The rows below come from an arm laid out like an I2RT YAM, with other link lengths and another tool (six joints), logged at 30 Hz.
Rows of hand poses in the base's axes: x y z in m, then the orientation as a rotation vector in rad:
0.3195 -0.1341 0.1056 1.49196 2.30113 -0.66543
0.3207 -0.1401 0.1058 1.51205 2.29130 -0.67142
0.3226 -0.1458 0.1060 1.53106 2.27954 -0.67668
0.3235 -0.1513 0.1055 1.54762 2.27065 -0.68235
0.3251 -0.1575 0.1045 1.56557 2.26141 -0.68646
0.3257 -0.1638 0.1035 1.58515 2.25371 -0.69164
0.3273 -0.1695 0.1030 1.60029 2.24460 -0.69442
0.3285 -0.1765 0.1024 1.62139 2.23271 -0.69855
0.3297 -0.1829 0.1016 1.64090 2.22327 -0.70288
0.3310 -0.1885 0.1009 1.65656 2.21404 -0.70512
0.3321 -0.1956 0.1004 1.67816 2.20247 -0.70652
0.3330 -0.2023 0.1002 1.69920 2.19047 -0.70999
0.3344 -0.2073 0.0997 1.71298 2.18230 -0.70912
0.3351 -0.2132 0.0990 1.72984 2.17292 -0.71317
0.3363 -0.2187 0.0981 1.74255 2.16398 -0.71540
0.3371 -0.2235 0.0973 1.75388 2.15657 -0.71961
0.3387 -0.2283 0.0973 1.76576 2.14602 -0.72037
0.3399 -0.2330 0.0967 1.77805 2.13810 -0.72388
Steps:
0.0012 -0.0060 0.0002 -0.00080 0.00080 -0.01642
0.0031 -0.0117 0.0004 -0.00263 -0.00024 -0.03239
0.0040 -0.0172 -0.0001 -0.00390 0.00049 -0.04621
0.0056 -0.0234 -0.0011 -0.00408 0.00056 -0.06079
0.0062 -0.0297 -0.0021 -0.00322 0.00279 -0.07631
0.0078 -0.0354 -0.0026 -0.00366 0.00176 -0.08878
0.0090 -0.0424 -0.0032 -0.00385 0.00116 -0.10605
0.0102 -0.0488 -0.0040 -0.00334 0.00208 -0.12176
0.0115 -0.0544 -0.0047 -0.00320 0.00111 -0.13455
0.0126 -0.0615 -0.0052 -0.00155 -0.00020 -0.15168
0.0135 -0.0682 -0.0054 -0.00117 -0.00068 -0.16886
0.0149 -0.0732 -0.0059 0.00036 -0.00282 -0.17972
0.0156 -0.0791 -0.0066 0.00036 -0.00216 -0.19364
0.0168 -0.0846 -0.0075 -0.00021 -0.00328 -0.20446
0.0176 -0.0894 -0.0083 -0.00136 -0.00265 -0.21431
0.0192 -0.0942 -0.0083 -0.00239 -0.00577 -0.22480
0.0204 -0.0989 -0.0089 -0.00304 -0.00546 -0.23531

